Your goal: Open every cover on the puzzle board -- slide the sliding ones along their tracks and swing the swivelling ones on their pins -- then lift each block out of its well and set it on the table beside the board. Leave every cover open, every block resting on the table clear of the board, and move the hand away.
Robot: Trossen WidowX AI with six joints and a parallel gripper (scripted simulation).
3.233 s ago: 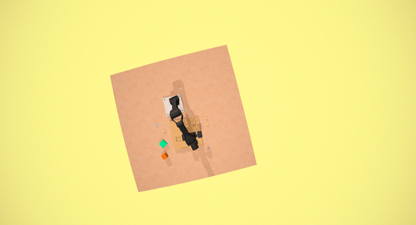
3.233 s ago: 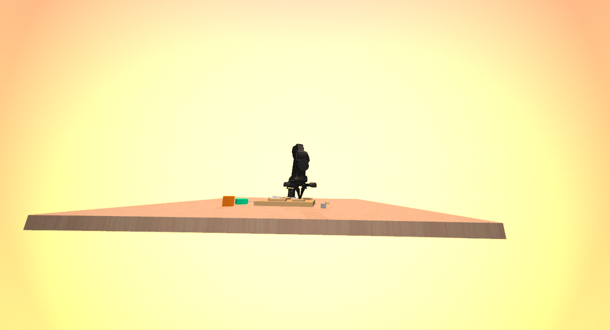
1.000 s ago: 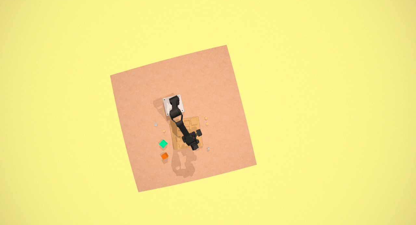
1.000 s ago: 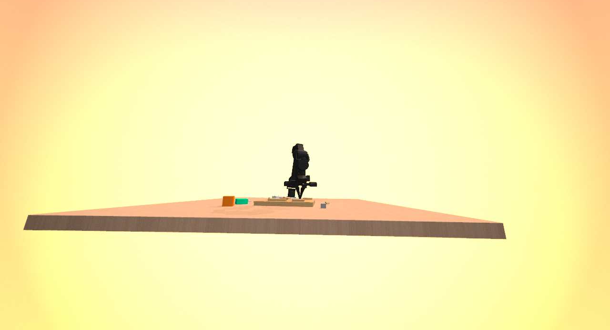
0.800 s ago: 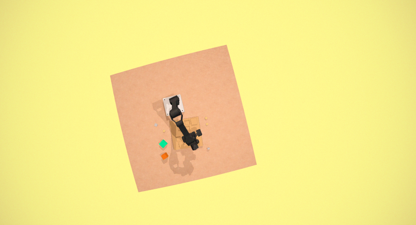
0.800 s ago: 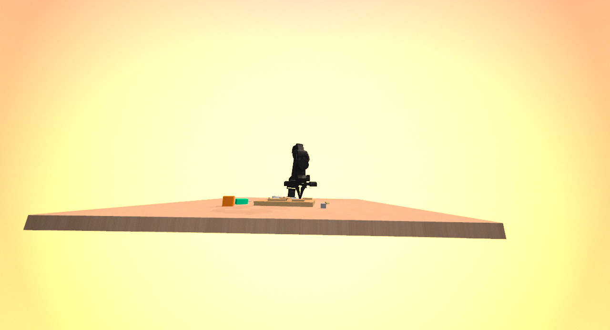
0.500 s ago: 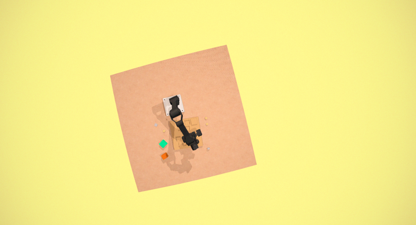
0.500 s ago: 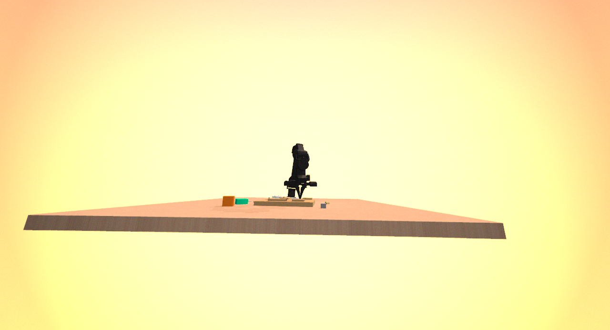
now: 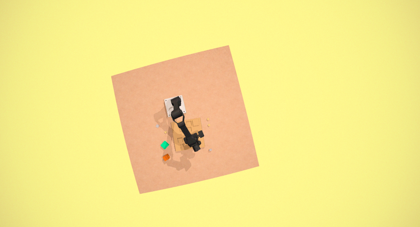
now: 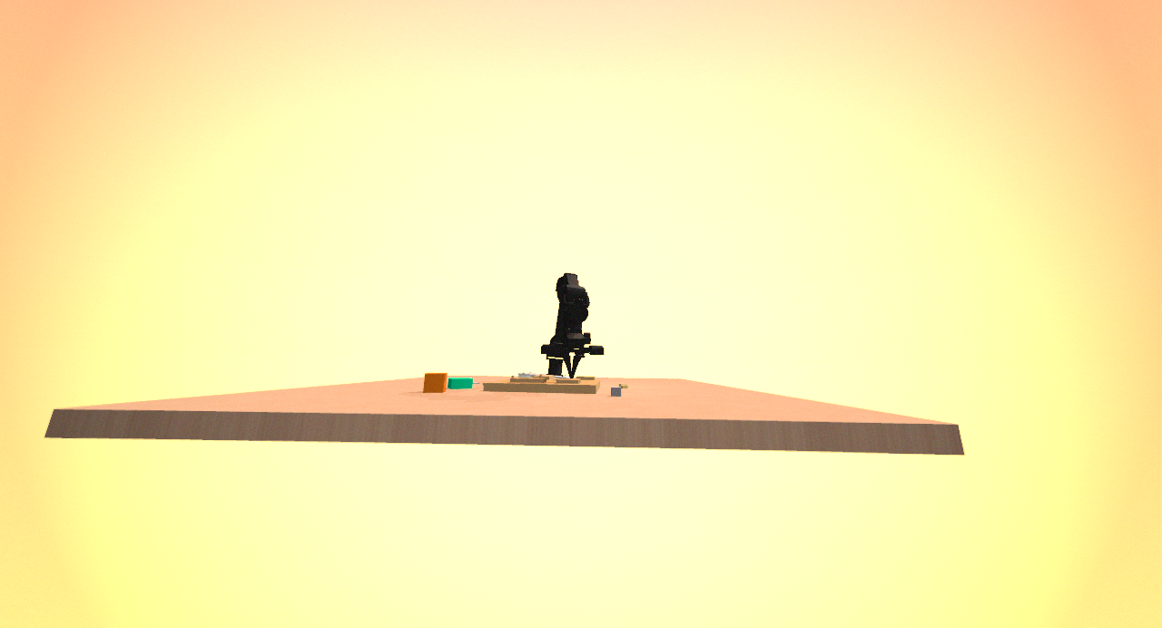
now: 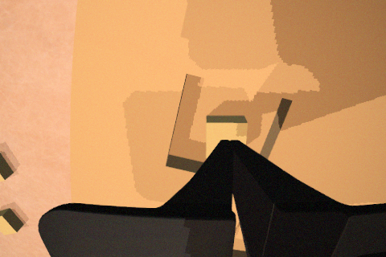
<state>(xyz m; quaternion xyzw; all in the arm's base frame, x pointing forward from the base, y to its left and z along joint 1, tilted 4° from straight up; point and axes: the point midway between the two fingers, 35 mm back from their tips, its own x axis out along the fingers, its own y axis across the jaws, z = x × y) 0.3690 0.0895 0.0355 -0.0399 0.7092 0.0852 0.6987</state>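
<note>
The tan puzzle board lies 2 cm behind my gripper tip, 5 cm to the right of it and 1 cm below it. The rest, counted from my gripper tip: grey cube 18 cm ahead, 12 cm to the left, 2 cm below; then green block 3 cm ahead, 32 cm to the right, 1 cm below; then orange block 15 cm ahead, 33 cm to the right, 1 cm below.
</note>
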